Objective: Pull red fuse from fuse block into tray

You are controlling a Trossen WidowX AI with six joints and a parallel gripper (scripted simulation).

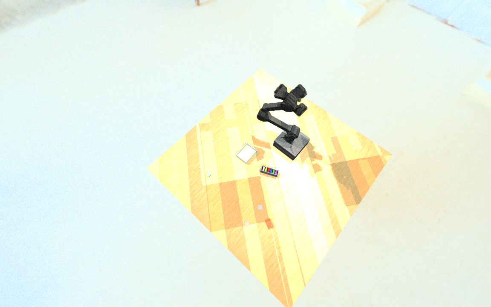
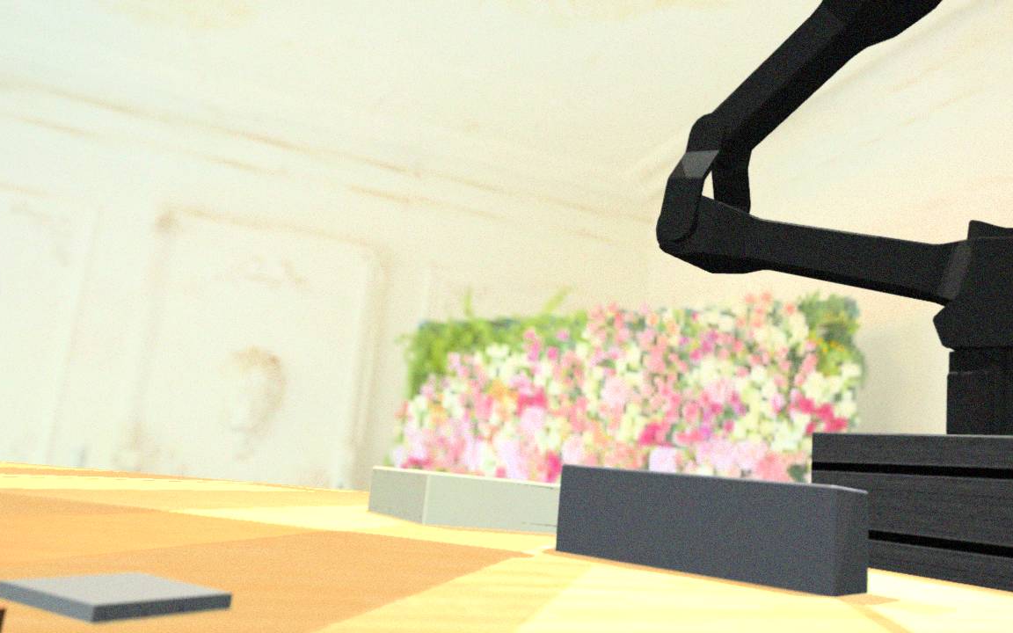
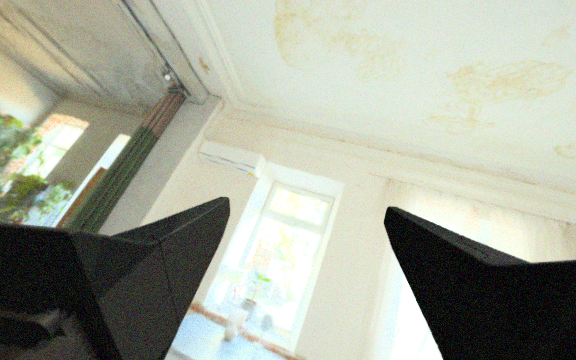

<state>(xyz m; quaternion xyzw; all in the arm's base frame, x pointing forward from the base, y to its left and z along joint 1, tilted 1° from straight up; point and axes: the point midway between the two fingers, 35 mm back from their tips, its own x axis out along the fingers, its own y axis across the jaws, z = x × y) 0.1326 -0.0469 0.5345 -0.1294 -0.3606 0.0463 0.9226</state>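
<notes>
My gripper tip is now 610 mm above the red fuse, 130 mm short of it and 50 mm to the right of it. Also, from my gripper tip: yellow fuse: 610 mm below, 130 mm ahead, 40 mm to the left; blue fuse: 610 mm below, 120 mm ahead, 70 mm to the left; white fuse: 610 mm below, 140 mm ahead, 20 mm to the left.
</notes>
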